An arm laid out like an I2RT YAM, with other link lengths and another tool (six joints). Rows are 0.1 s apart.
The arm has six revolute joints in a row. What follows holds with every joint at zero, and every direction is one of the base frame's. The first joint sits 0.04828 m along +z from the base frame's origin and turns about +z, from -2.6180 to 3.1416 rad. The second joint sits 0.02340 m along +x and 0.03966 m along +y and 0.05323 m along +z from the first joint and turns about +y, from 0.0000 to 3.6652 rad. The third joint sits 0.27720 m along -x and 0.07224 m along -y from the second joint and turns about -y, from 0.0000 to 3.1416 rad. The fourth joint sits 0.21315 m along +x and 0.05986 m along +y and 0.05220 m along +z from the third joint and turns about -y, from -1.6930 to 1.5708 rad. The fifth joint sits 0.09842 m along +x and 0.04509 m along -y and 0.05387 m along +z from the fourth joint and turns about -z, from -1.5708 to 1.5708 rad. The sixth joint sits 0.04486 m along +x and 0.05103 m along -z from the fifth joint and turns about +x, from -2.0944 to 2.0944 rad. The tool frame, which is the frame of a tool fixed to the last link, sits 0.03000 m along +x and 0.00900 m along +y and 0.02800 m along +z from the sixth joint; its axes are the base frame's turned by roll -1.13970, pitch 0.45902 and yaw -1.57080 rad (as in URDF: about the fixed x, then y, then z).
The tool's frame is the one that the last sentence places.
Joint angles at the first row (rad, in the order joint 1, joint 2, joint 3, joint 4, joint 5, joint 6):
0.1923, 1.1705, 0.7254, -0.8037, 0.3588, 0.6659
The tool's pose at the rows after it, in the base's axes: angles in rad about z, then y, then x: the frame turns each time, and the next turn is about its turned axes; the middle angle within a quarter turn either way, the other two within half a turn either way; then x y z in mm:
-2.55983, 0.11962, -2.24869, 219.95, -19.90, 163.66
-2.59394, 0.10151, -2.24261, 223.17, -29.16, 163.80
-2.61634, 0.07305, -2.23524, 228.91, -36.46, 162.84
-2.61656, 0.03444, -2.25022, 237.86, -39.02, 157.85
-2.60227, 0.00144, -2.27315, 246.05, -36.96, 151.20
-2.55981, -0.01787, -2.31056, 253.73, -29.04, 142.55
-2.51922, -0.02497, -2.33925, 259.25, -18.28, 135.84
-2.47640, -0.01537, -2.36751, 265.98, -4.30, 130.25
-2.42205, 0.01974, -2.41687, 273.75, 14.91, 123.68
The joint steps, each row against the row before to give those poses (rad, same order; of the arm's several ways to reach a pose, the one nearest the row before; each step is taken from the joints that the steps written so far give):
-0.0343, 0.0230, 0.0084, -0.0016, 0.0119, -0.0075
-0.0429, 0.0231, 0.0152, -0.0015, 0.0100, -0.0125
-0.0326, 0.0387, 0.0216, 0.0003, 0.0152, -0.0156
-0.0165, 0.0618, 0.0282, -0.0003, -0.0012, -0.0188
0.0029, 0.0581, 0.0225, -0.0001, -0.0082, -0.0111
0.0200, 0.0513, 0.0118, 0.0118, -0.0281, -0.0183
0.0337, 0.0369, 0.0070, 0.0108, -0.0226, -0.0025
0.0427, 0.0353, 0.0095, 0.0190, -0.0289, 0.0054
0.0502, 0.0379, 0.0089, 0.0346, -0.0601, 0.0055

